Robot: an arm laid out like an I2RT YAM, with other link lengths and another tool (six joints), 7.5 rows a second.
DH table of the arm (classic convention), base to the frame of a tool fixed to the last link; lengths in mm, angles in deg. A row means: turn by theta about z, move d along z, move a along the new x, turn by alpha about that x. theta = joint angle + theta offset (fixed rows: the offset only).
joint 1: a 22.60, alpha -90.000, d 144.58, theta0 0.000
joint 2: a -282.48, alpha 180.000, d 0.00, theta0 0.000
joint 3: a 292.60, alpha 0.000, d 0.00, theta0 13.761
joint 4: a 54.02, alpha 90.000, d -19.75, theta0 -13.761
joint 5: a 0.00, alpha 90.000, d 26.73, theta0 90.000
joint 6: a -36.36, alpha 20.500, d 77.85, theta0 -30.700
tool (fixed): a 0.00, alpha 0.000, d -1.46, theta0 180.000
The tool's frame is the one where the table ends.
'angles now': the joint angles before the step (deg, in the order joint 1, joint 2, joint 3, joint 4, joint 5, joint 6). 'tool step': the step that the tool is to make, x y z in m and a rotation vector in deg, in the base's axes. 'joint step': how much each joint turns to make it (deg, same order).
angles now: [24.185, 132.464, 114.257, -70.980, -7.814, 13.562]
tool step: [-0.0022, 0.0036, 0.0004, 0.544, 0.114, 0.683]
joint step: [0.435, -0.017, -0.021, 0.091, -0.546, -0.242]
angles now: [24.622, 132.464, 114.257, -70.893, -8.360, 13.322]
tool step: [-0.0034, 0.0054, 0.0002, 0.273, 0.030, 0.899]
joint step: [0.738, -0.002, 0.005, 0.058, -0.263, -0.159]
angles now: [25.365, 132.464, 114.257, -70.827, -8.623, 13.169]
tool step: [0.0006, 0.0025, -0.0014, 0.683, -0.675, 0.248]
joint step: [0.196, 0.001, -0.217, 1.114, -0.328, -0.045]
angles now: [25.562, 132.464, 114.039, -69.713, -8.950, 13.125]
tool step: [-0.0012, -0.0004, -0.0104, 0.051, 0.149, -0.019]
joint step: [0.002, 0.007, -2.066, 1.964, -0.110, 0.025]
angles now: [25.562, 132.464, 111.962, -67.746, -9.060, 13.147]
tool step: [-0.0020, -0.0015, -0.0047, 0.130, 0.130, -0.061]
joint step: [-0.086, -0.432, -1.678, 1.182, -0.174, -0.020]
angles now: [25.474, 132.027, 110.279, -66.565, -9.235, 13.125]
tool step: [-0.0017, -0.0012, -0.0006, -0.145, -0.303, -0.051]
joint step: [-0.005, -0.608, -1.054, 0.663, 0.263, 0.039]
